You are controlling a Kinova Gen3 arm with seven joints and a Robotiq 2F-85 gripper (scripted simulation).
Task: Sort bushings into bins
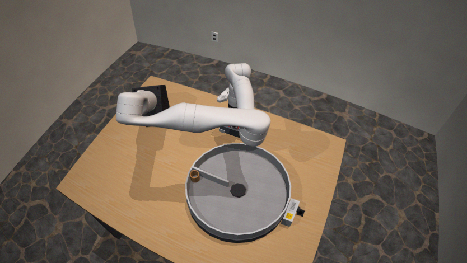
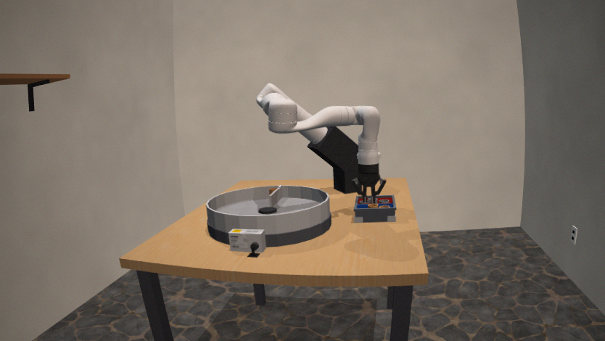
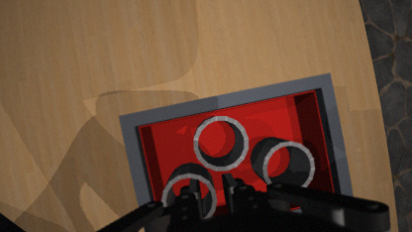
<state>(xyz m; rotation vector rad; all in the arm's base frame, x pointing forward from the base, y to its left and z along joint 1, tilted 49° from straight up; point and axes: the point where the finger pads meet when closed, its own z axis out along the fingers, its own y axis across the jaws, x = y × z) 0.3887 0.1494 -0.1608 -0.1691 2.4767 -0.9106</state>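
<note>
My gripper is now 3 cm short of the two-part bin, 2 cm to the right of it and 2 cm above it. The rest, counted from my hand: turntable: 34 cm to the right, 16 cm ahead, 1 cm above.
</note>
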